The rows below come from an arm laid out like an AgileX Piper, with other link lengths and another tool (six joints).
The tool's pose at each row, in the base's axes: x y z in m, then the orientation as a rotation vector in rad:
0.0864 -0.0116 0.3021 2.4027 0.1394 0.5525
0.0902 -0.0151 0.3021 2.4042 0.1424 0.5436
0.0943 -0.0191 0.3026 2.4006 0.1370 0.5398
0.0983 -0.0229 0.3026 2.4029 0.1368 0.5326
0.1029 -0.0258 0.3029 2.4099 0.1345 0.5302
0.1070 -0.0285 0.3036 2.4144 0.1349 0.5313
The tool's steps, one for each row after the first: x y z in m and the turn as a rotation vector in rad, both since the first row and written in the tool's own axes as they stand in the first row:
0.0026 0.0026 0.0037 0.0010 -0.0058 -0.0043
0.0055 0.0058 0.0074 -0.0040 -0.0094 -0.0024
0.0083 0.0086 0.0113 -0.0027 -0.0149 -0.0039
0.0118 0.0108 0.0147 0.0033 -0.0180 -0.0016
0.0152 0.0132 0.0175 0.0078 -0.0176 -0.0006

